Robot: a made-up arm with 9 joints. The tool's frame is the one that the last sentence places. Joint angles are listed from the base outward.
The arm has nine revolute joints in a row. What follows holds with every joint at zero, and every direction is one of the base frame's. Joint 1 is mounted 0.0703 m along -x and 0.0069 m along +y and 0.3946 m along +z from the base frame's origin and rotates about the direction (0.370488, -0.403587, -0.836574), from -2.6 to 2.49 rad. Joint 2 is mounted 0.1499 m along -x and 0.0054 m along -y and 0.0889 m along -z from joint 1 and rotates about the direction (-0.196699, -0.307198, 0.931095), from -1.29 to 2.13 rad. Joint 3 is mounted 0.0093 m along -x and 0.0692 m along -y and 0.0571 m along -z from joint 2 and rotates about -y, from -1.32 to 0.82 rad. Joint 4 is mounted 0.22 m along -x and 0.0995 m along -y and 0.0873 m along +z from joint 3 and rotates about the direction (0.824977, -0.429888, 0.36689), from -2.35 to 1.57 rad. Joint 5 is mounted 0.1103 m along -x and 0.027 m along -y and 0.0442 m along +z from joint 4 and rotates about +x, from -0.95 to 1.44 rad. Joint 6 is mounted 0.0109 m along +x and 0.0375 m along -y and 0.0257 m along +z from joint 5 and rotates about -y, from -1.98 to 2.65 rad. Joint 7 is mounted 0.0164 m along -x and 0.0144 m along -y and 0.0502 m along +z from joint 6 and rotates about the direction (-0.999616, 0.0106, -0.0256), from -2.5 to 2.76 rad. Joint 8 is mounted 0.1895 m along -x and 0.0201 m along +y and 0.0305 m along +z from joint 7 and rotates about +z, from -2.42 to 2.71 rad. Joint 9 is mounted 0.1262 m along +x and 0.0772 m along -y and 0.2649 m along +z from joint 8 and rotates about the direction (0.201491, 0.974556, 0.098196), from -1.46 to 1.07 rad. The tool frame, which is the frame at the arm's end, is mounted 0.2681 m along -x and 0.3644 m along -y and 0.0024 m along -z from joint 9; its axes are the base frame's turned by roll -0.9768, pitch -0.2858 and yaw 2.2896 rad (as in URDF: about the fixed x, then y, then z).
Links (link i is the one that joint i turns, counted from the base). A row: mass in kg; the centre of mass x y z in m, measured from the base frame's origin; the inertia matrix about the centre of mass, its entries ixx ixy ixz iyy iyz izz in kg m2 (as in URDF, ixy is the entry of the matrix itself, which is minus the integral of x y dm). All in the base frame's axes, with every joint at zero. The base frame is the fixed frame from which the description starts. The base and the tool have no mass.
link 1: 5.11; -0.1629 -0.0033 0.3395; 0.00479 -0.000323 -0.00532 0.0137 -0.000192 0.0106
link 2: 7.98; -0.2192 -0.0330 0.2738; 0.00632 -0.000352 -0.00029 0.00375 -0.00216 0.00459
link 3: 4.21; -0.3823 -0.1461 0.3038; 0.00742 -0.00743 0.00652 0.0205 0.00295 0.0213
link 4: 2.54; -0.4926 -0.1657 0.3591; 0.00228 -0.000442 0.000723 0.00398 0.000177 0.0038
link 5: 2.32; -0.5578 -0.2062 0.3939; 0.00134 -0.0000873 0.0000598 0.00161 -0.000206 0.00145
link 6: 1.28; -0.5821 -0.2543 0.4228; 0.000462 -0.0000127 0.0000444 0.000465 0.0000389 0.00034
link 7: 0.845; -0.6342 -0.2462 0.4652; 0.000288 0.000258 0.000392 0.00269 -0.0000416 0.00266
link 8: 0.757; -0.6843 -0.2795 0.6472; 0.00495 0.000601 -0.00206 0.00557 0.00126 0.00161
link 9: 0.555; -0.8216 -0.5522 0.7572; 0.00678 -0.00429 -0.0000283 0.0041 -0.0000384 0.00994
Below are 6 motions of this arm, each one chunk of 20 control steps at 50 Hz.
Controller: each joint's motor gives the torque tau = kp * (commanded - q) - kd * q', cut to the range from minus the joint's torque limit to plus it. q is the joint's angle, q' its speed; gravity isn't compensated. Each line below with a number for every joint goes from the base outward.
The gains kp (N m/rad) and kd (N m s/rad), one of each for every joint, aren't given. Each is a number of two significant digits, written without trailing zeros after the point. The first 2 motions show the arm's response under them.
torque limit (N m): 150 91 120 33 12 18 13 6.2 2.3
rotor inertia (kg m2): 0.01 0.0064 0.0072 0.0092 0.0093 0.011 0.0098 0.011 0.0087
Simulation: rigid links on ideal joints. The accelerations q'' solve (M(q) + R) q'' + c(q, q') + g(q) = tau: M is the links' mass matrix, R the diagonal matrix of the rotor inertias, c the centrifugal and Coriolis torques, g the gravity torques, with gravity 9.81 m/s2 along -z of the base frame. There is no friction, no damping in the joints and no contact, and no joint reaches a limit. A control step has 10 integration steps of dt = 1/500 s. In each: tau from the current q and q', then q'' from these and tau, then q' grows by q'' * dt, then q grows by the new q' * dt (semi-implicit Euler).
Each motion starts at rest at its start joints. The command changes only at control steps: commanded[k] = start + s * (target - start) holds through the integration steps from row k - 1 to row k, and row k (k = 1, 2, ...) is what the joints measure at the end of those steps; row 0 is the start. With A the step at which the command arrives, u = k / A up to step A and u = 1 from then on. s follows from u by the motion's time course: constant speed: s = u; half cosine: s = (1 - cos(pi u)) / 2; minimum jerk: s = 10 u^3 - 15 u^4 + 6 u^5; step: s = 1 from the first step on.
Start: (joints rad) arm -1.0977 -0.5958 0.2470 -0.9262 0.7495 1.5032 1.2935 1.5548 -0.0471
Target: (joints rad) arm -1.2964 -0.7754 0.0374 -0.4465 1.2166 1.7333 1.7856 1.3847 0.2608
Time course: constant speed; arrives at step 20
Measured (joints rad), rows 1 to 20:
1: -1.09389 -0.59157 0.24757 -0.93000 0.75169 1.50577 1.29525 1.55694 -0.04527
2: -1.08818 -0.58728 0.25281 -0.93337 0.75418 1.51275 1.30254 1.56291 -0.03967
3: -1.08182 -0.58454 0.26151 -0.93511 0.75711 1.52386 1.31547 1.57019 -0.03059
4: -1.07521 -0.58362 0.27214 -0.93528 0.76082 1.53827 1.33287 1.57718 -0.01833
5: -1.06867 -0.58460 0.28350 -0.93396 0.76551 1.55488 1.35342 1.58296 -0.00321
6: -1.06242 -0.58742 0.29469 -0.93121 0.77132 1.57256 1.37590 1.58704 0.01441
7: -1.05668 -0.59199 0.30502 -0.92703 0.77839 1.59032 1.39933 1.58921 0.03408
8: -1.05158 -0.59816 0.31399 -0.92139 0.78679 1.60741 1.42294 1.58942 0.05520
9: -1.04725 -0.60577 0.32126 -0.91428 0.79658 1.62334 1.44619 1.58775 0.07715
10: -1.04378 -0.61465 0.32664 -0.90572 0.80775 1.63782 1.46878 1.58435 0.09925
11: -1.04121 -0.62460 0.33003 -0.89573 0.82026 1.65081 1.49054 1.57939 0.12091
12: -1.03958 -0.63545 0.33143 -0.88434 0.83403 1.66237 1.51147 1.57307 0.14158
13: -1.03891 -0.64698 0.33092 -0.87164 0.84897 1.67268 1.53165 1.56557 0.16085
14: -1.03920 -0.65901 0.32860 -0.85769 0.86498 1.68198 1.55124 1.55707 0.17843
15: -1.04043 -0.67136 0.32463 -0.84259 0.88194 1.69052 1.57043 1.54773 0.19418
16: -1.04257 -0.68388 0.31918 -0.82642 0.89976 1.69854 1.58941 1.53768 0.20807
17: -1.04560 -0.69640 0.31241 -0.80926 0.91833 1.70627 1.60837 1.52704 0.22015
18: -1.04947 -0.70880 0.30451 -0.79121 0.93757 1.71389 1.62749 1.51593 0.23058
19: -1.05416 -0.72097 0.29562 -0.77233 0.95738 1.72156 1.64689 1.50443 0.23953
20: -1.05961 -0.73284 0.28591 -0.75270 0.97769 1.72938 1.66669 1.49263 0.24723
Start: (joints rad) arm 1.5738 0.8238 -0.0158 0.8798 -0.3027 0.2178 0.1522 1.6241 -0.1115
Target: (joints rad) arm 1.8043 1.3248 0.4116 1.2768 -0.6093 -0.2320 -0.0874 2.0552 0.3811
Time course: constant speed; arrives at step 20
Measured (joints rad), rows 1 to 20:
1: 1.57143 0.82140 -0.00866 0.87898 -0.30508 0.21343 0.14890 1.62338 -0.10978
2: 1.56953 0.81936 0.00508 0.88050 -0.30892 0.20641 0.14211 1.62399 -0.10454
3: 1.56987 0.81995 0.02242 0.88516 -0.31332 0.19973 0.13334 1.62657 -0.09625
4: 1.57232 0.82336 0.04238 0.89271 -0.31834 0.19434 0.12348 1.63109 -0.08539
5: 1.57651 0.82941 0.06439 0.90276 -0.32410 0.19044 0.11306 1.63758 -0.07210
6: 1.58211 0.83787 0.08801 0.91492 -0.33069 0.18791 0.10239 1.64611 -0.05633
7: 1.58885 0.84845 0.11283 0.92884 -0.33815 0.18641 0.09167 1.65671 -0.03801
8: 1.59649 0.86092 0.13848 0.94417 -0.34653 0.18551 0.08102 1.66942 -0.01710
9: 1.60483 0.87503 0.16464 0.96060 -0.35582 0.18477 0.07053 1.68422 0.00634
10: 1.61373 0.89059 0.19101 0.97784 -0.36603 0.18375 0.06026 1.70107 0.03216
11: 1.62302 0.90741 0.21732 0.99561 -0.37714 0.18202 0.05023 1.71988 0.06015
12: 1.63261 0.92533 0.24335 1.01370 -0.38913 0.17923 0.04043 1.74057 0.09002
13: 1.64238 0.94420 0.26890 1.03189 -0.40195 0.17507 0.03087 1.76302 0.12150
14: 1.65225 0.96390 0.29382 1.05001 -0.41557 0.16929 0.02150 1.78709 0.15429
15: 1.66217 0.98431 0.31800 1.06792 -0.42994 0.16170 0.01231 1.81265 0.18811
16: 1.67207 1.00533 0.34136 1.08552 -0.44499 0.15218 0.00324 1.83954 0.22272
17: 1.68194 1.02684 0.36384 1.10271 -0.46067 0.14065 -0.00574 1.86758 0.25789
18: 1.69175 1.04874 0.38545 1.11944 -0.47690 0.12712 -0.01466 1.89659 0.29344
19: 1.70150 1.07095 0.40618 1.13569 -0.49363 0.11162 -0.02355 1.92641 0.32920
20: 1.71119 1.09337 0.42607 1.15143 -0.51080 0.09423 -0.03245 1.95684 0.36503
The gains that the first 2 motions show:
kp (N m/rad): 250 150 140 41 22 21 15 8.7 3.2
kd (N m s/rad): 48 15 21 8.3 4.2 2.5 1.8 1.7 0.29
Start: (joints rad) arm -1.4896 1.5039 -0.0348 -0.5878 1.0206 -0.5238 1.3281 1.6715 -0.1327
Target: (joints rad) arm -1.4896 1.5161 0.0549 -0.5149 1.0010 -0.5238 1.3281 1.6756 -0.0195
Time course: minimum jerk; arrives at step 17
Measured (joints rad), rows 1 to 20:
1: -1.48779 1.50816 -0.02948 -0.58957 1.02001 -0.52919 1.32539 1.66978 -0.13508
2: -1.48558 1.51548 -0.01817 -0.59106 1.01983 -0.53670 1.32379 1.66753 -0.14199
3: -1.48402 1.52342 -0.00362 -0.59027 1.02085 -0.54205 1.32575 1.66656 -0.15294
4: -1.48316 1.53132 0.01285 -0.58703 1.02306 -0.54452 1.33100 1.66730 -0.16671
5: -1.48289 1.53893 0.03053 -0.58164 1.02616 -0.54450 1.33868 1.66962 -0.18190
6: -1.48306 1.54616 0.04893 -0.57448 1.02983 -0.54263 1.34794 1.67325 -0.19722
7: -1.48357 1.55299 0.06772 -0.56589 1.03378 -0.53952 1.35805 1.67789 -0.21158
8: -1.48431 1.55940 0.08668 -0.55617 1.03781 -0.53567 1.36847 1.68327 -0.22416
9: -1.48522 1.56541 0.10559 -0.54559 1.04179 -0.53146 1.37883 1.68915 -0.23443
10: -1.48623 1.57103 0.12430 -0.53438 1.04562 -0.52714 1.38888 1.69534 -0.24212
11: -1.48731 1.57628 0.14265 -0.52274 1.04929 -0.52284 1.39848 1.70168 -0.24718
12: -1.48843 1.58119 0.16046 -0.51088 1.05279 -0.51866 1.40759 1.70805 -0.24978
13: -1.48957 1.58577 0.17757 -0.49898 1.05617 -0.51462 1.41620 1.71435 -0.25025
14: -1.49072 1.59003 0.19382 -0.48719 1.05945 -0.51074 1.42432 1.72049 -0.24904
15: -1.49186 1.59399 0.20904 -0.47570 1.06264 -0.50704 1.43200 1.72643 -0.24668
16: -1.49300 1.59767 0.22309 -0.46462 1.06576 -0.50353 1.43921 1.73211 -0.24370
17: -1.49412 1.60105 0.23587 -0.45409 1.06876 -0.50028 1.44594 1.73749 -0.24058
18: -1.49521 1.60415 0.24733 -0.44417 1.07158 -0.49734 1.45211 1.74254 -0.23768
19: -1.49625 1.60696 0.25748 -0.43491 1.07417 -0.49477 1.45764 1.74723 -0.23523
20: -1.49724 1.60947 0.26636 -0.42636 1.07648 -0.49262 1.46247 1.75154 -0.23337

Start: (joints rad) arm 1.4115 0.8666 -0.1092 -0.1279 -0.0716 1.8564 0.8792 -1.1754 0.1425
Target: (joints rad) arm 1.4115 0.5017 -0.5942 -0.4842 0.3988 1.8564 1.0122 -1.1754 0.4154
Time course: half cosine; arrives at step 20
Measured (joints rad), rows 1 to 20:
1: 1.40911 0.86327 -0.10304 -0.12691 -0.07272 1.85326 0.87677 -1.17400 0.14293
2: 1.40631 0.85829 -0.09022 -0.12335 -0.07428 1.84555 0.86849 -1.17044 0.14572
3: 1.40430 0.85294 -0.07434 -0.11862 -0.07528 1.83630 0.85563 -1.16529 0.15379
4: 1.40304 0.84698 -0.05778 -0.11378 -0.07555 1.82778 0.84016 -1.15922 0.16829
5: 1.40235 0.84010 -0.04233 -0.10957 -0.07484 1.82141 0.82371 -1.15290 0.18880
6: 1.40205 0.83204 -0.02928 -0.10651 -0.07286 1.81802 0.80755 -1.14689 0.21406
7: 1.40199 0.82257 -0.01957 -0.10501 -0.06935 1.81794 0.79261 -1.14160 0.24238
8: 1.40206 0.81152 -0.01378 -0.10532 -0.06410 1.82112 0.77954 -1.13731 0.27206
9: 1.40216 0.79876 -0.01225 -0.10765 -0.05697 1.82723 0.76874 -1.13418 0.30157
10: 1.40225 0.78418 -0.01508 -0.11208 -0.04792 1.83570 0.76042 -1.13226 0.32966
11: 1.40231 0.76775 -0.02217 -0.11867 -0.03695 1.84580 0.75465 -1.13149 0.35548
12: 1.40237 0.74952 -0.03328 -0.12738 -0.02413 1.85668 0.75142 -1.13176 0.37859
13: 1.40246 0.72961 -0.04805 -0.13812 -0.00956 1.86747 0.75063 -1.13286 0.39892
14: 1.40264 0.70826 -0.06600 -0.15071 0.00662 1.87726 0.75213 -1.13453 0.41672
15: 1.40297 0.68579 -0.08658 -0.16492 0.02424 1.88527 0.75574 -1.13650 0.43251
16: 1.40352 0.66265 -0.10916 -0.18044 0.04312 1.89077 0.76126 -1.13845 0.44696
17: 1.40432 0.63936 -0.13309 -0.19690 0.06304 1.89323 0.76843 -1.14009 0.46079
18: 1.40539 0.61654 -0.15769 -0.21386 0.08377 1.89229 0.77703 -1.14117 0.47466
19: 1.40674 0.59485 -0.18228 -0.23085 0.10506 1.88780 0.78682 -1.14148 0.48912
20: 1.40833 0.57494 -0.20616 -0.24736 0.12667 1.87981 0.79757 -1.14089 0.50447

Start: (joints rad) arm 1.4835 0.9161 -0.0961 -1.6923 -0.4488 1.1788 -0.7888 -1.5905 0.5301
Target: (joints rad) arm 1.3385 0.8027 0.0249 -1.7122 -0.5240 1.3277 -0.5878 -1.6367 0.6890
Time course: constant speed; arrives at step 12
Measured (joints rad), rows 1 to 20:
1: 1.48011 0.91152 -0.08852 -1.69370 -0.45166 1.18045 -0.78971 -1.58904 0.53151
2: 1.47530 0.90509 -0.07334 -1.69532 -0.45476 1.18324 -0.78992 -1.58550 0.53853
3: 1.47032 0.89867 -0.05443 -1.69694 -0.45636 1.18802 -0.78585 -1.58276 0.55076
4: 1.46512 0.89244 -0.03361 -1.69816 -0.45621 1.19453 -0.77649 -1.58223 0.56552
5: 1.45958 0.88634 -0.01194 -1.69870 -0.45436 1.20226 -0.76201 -1.58456 0.58035
6: 1.45363 0.88034 0.00993 -1.69846 -0.45099 1.21083 -0.74302 -1.59000 0.59352
7: 1.44720 0.87438 0.03159 -1.69743 -0.44632 1.22000 -0.72021 -1.59850 0.60405
8: 1.44031 0.86842 0.05280 -1.69566 -0.44058 1.22964 -0.69426 -1.60986 0.61159
9: 1.43295 0.86241 0.07341 -1.69323 -0.43400 1.23970 -0.66579 -1.62376 0.61625
10: 1.42518 0.85633 0.09336 -1.69023 -0.42678 1.25017 -0.63539 -1.63980 0.61844
11: 1.41702 0.85015 0.11264 -1.68678 -0.41913 1.26108 -0.60359 -1.65758 0.61873
12: 1.40850 0.84385 0.13127 -1.68295 -0.41122 1.27246 -0.57087 -1.67664 0.61778
13: 1.40059 0.83862 0.14851 -1.67815 -0.40226 1.28318 -0.53897 -1.69614 0.61555
14: 1.39352 0.83482 0.16416 -1.67269 -0.39226 1.29335 -0.50885 -1.71602 0.61178
15: 1.38719 0.83229 0.17829 -1.66685 -0.38163 1.30321 -0.48074 -1.73596 0.60631
16: 1.38150 0.83084 0.19102 -1.66077 -0.37065 1.31292 -0.45479 -1.75556 0.59929
17: 1.37636 0.83023 0.20248 -1.65457 -0.35959 1.32259 -0.43105 -1.77444 0.59103
18: 1.37169 0.83029 0.21276 -1.64834 -0.34865 1.33230 -0.40956 -1.79231 0.58196
19: 1.36744 0.83084 0.22193 -1.64215 -0.33799 1.34208 -0.39034 -1.80895 0.57255
20: 1.36355 0.83172 0.23007 -1.63603 -0.32775 1.35192 -0.37339 -1.82416 0.56327

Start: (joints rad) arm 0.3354 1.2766 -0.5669 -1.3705 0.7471 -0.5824 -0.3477 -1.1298 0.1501
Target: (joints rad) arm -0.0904 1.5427 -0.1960 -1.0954 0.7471 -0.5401 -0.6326 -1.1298 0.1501
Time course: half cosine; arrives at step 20
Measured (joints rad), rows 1 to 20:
1: 0.33742 1.27481 -0.56238 -1.37440 0.74619 -0.58608 -0.34704 -1.12638 0.14845
2: 0.34129 1.27060 -0.55203 -1.38258 0.74277 -0.59271 -0.34513 -1.12076 0.14527
3: 0.34536 1.26604 -0.53815 -1.39290 0.73697 -0.59967 -0.34224 -1.11615 0.14162
4: 0.34862 1.26261 -0.52212 -1.40420 0.72887 -0.60575 -0.33892 -1.11382 0.13779
5: 0.35040 1.26115 -0.50473 -1.41575 0.71851 -0.61033 -0.33561 -1.11422 0.13377
6: 0.35024 1.26208 -0.48637 -1.42711 0.70595 -0.61320 -0.33258 -1.11751 0.12949
7: 0.34788 1.26555 -0.46723 -1.43795 0.69125 -0.61438 -0.32997 -1.12370 0.12486
8: 0.34316 1.27152 -0.44736 -1.44809 0.67455 -0.61402 -0.32782 -1.13275 0.11986
9: 0.33603 1.27983 -0.42674 -1.45738 0.65601 -0.61228 -0.32613 -1.14456 0.11445
10: 0.32656 1.29026 -0.40535 -1.46575 0.63589 -0.60930 -0.32486 -1.15896 0.10860
11: 0.31487 1.30251 -0.38319 -1.47314 0.61445 -0.60518 -0.32400 -1.17571 0.10222
12: 0.30119 1.31626 -0.36030 -1.47954 0.59206 -0.59993 -0.32354 -1.19449 0.09519
13: 0.28580 1.33120 -0.33677 -1.48492 0.56909 -0.59349 -0.32349 -1.21491 0.08734
14: 0.26901 1.34697 -0.31273 -1.48931 0.54598 -0.58573 -0.32389 -1.23651 0.07846
15: 0.25121 1.36325 -0.28838 -1.49270 0.52318 -0.57647 -0.32478 -1.25880 0.06835
16: 0.23277 1.37970 -0.26395 -1.49511 0.50116 -0.56551 -0.32619 -1.28123 0.05680
17: 0.21411 1.39603 -0.23971 -1.49655 0.48038 -0.55268 -0.32815 -1.30324 0.04366
18: 0.19564 1.41192 -0.21597 -1.49704 0.46134 -0.53780 -0.33071 -1.32425 0.02884
19: 0.17779 1.42707 -0.19305 -1.49660 0.44447 -0.52081 -0.33387 -1.34370 0.01231
20: 0.16094 1.44120 -0.17129 -1.49524 0.43022 -0.50168 -0.33765 -1.36107 -0.00584

